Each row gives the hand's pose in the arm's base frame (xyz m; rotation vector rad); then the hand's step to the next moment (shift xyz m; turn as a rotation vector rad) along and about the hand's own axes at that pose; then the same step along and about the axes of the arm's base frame.
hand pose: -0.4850 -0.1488 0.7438 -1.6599 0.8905 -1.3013
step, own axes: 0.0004 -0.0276 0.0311 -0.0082 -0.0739 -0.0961
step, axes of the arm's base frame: 0.0315 0.0165 0.0215 -0.0926 0.0202 0.0760
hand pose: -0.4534 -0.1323 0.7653 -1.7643 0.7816 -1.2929
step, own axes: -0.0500 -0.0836 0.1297 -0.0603 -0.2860 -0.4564
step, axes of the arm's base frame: 0.1117 0.1141 0.0285 -0.4475 0.0820 0.2945
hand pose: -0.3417 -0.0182 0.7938 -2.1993 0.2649 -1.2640
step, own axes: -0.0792 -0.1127 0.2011 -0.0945 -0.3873 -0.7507
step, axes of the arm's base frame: 0.1143 0.2039 -0.0692 -0.7243 0.0655 0.4400
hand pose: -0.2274 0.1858 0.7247 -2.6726 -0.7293 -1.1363
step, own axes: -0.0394 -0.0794 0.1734 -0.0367 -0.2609 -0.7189
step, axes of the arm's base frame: 0.0484 0.1089 -0.1540 -0.6079 -0.0129 0.4653
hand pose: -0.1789 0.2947 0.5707 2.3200 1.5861 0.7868
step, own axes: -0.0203 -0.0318 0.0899 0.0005 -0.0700 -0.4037
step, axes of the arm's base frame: 0.0181 0.0041 -0.0957 -0.2749 -0.0179 0.3033
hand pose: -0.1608 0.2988 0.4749 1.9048 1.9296 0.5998
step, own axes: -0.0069 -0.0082 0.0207 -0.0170 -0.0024 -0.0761
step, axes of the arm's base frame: 0.0043 -0.0059 -0.0221 -0.0423 -0.0205 0.0623
